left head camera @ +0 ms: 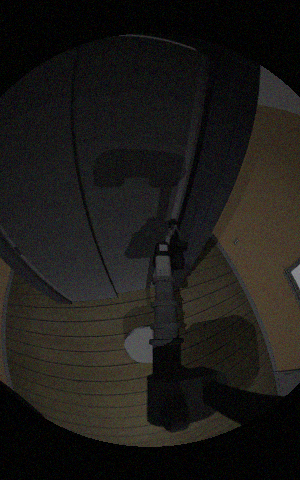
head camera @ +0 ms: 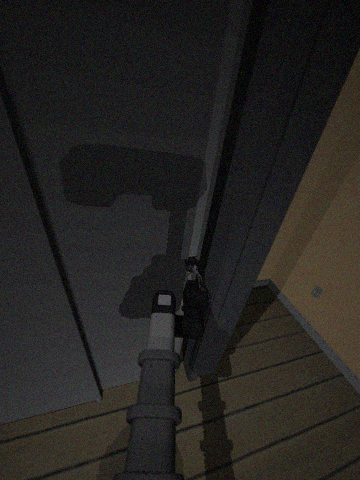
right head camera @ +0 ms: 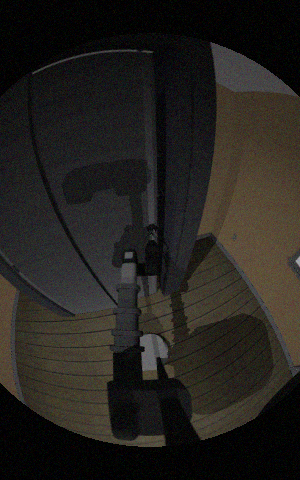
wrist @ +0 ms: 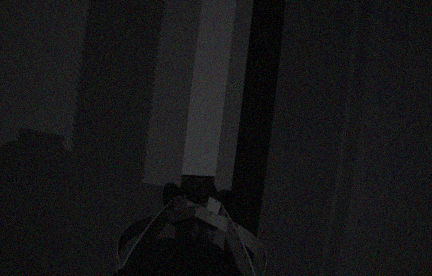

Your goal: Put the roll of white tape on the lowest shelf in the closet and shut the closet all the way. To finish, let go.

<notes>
I see a closet frame (head camera: 292, 69).
The closet frame shows as well in the left head camera view (left head camera: 230, 102) and in the right head camera view (right head camera: 184, 83).
</notes>
